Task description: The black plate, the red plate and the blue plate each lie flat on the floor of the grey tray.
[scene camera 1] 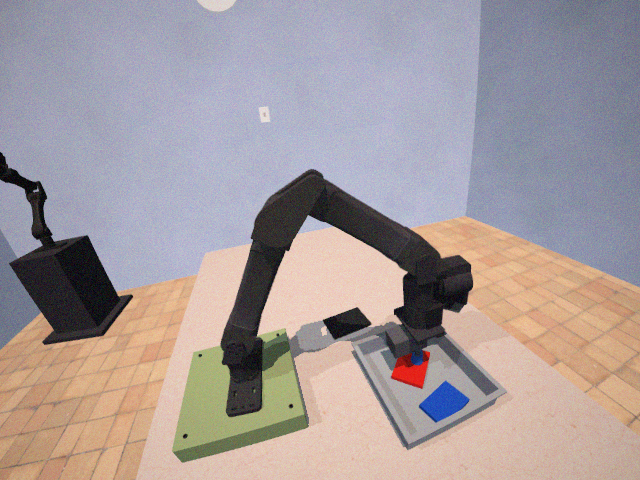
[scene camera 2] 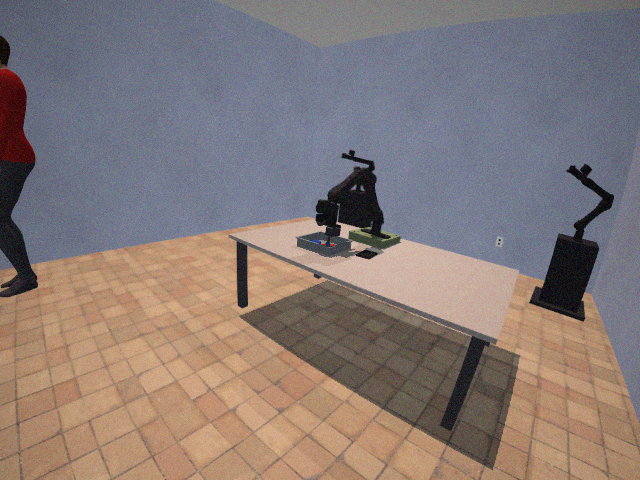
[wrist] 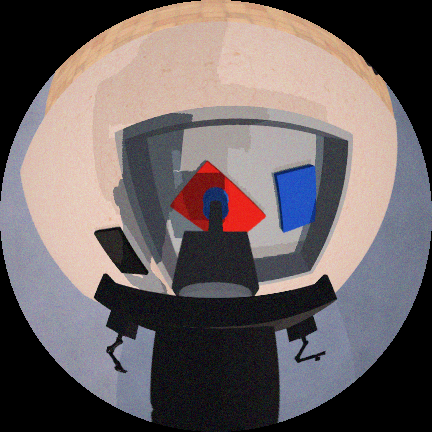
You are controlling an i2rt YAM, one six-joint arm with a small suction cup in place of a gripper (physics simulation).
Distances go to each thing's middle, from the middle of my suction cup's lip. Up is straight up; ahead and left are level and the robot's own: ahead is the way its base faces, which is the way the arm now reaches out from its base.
Scene:
Right now my suction cup is 2 cm past the red plate point(scene camera 1: 405, 371) and 1 cm above it. Also, from my suction cup: grey tray point(scene camera 1: 448, 361): 2 cm behind, 4 cm to the right; then blue plate point(scene camera 1: 446, 400): 11 cm to the right, 1 cm below; then black plate point(scene camera 1: 350, 321): 12 cm behind, 19 cm to the left, 2 cm below.

